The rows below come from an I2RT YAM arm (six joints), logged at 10 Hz.
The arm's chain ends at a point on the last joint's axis. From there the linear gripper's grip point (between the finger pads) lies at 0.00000 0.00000 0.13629 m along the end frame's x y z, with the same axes.
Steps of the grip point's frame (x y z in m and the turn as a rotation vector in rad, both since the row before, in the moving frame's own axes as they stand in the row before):
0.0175 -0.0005 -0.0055 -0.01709 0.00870 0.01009
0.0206 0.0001 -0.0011 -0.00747 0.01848 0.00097
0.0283 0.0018 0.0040 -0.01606 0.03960 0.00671
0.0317 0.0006 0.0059 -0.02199 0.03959 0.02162
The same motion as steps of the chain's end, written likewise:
0.0163 -0.0028 -0.0055 -0.01709 0.00870 0.01009
0.0181 -0.0009 -0.0011 -0.00747 0.01848 0.00097
0.0229 -0.0004 0.0041 -0.01606 0.03960 0.00671
0.0263 -0.0025 0.0060 -0.02199 0.03959 0.02162

